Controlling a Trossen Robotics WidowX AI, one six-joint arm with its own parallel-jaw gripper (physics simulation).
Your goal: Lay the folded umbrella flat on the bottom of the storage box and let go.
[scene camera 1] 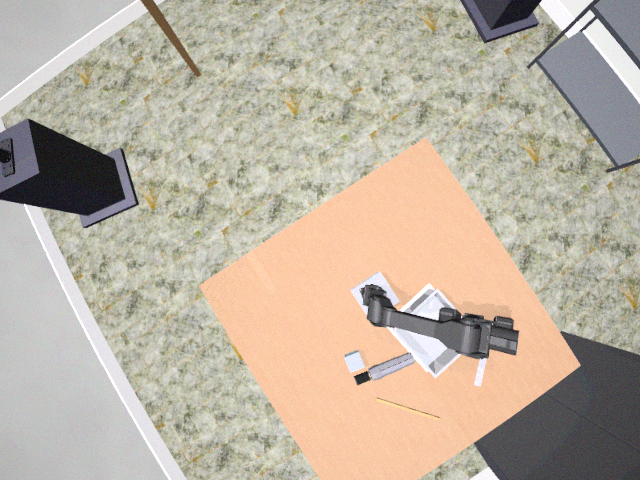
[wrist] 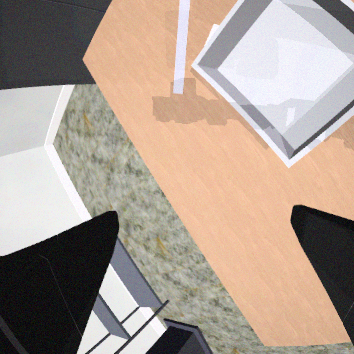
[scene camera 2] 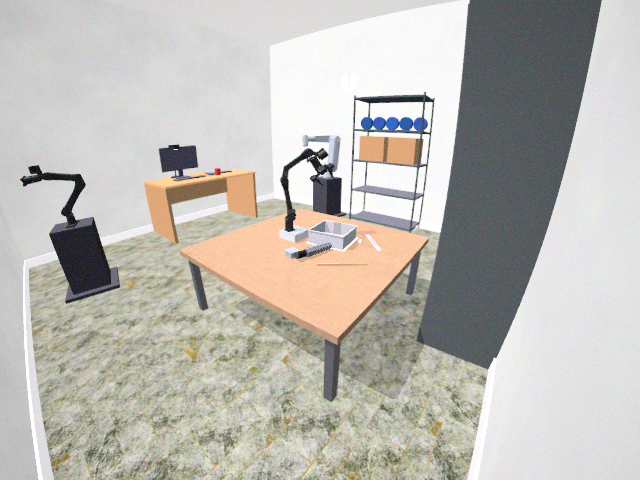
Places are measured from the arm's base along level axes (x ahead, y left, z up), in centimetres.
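Where they show: gripper, fingertip midpoint: [wrist: 206,217] [scene camera 2: 328,181]; arm's base, link origin: [scene camera 1: 368,293] [scene camera 2: 289,229].
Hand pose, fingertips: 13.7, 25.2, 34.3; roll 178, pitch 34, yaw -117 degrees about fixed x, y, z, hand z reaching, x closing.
Things, the pixels of their top centre, and the offset from my fingertips, as dx, dy, dz.
- folded umbrella, top centre: [scene camera 1: 385,371] [scene camera 2: 313,245] +20.5, -30.7, -34.1
- storage box, top centre: [wrist: 288,55] [scene camera 1: 436,333] [scene camera 2: 333,227] +11.8, -5.1, -30.3
- pale blue block, top centre: [scene camera 1: 354,362] [scene camera 2: 292,250] +12.8, -41.9, -36.4
- thin yellow stick, top centre: [scene camera 1: 408,409] [scene camera 2: 342,263] +42.4, -27.4, -38.8
- white strip, top centre: [wrist: 181,35] [scene camera 1: 484,353] [scene camera 2: 372,241] +32.5, +14.6, -39.8
The folded umbrella [scene camera 1: 391,365] [scene camera 2: 316,250], grey with a black handle, lies on the table outside the box. Its grey end is close to the box's near side; whether they touch is unclear. It does not show in the wrist view. The storage box [scene camera 1: 423,348] [scene camera 2: 330,238] [wrist: 300,65] is a light grey open tray standing upright, and no umbrella shows on the part of its bottom in view. My gripper [scene camera 2: 325,175] [wrist: 206,217] is open and empty, high above the table and box. In scene camera 1 the arm covers part of the box, and my fingertips are hidden.
A pale blue block [scene camera 1: 354,361] [scene camera 2: 291,252] lies beside the umbrella's handle. A thin yellow stick [scene camera 1: 408,407] [scene camera 2: 341,264] lies in front. A white strip [scene camera 1: 480,372] [scene camera 2: 372,242] [wrist: 181,50] lies beyond the box. A tall dark panel [scene camera 2: 509,180] stands near the table.
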